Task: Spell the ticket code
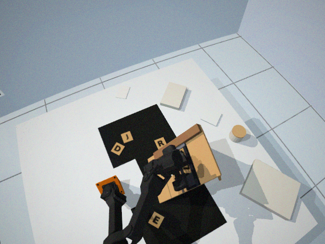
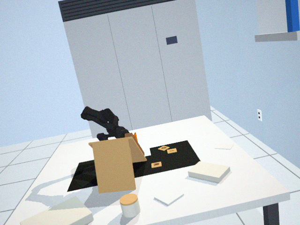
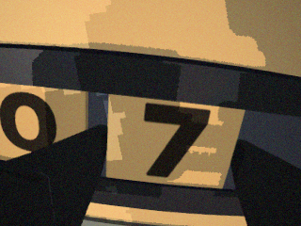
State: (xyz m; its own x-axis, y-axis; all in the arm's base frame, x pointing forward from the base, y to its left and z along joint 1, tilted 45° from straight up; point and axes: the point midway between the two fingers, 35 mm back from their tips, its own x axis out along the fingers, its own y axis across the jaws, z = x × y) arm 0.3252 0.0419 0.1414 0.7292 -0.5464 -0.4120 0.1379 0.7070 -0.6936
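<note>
Right now the white ticket is 60 mm behind my gripper tip, 50 mm to the left of it and 70 mm below it. Round my gripper tip: pale box 390 mm ahead, 260 mm to the right, 150 mm below; lidded jar 390 mm ahead, 80 mm to the left, 130 mm below; black mat 150 mm behind, 80 mm to the left, 160 mm below.
</note>
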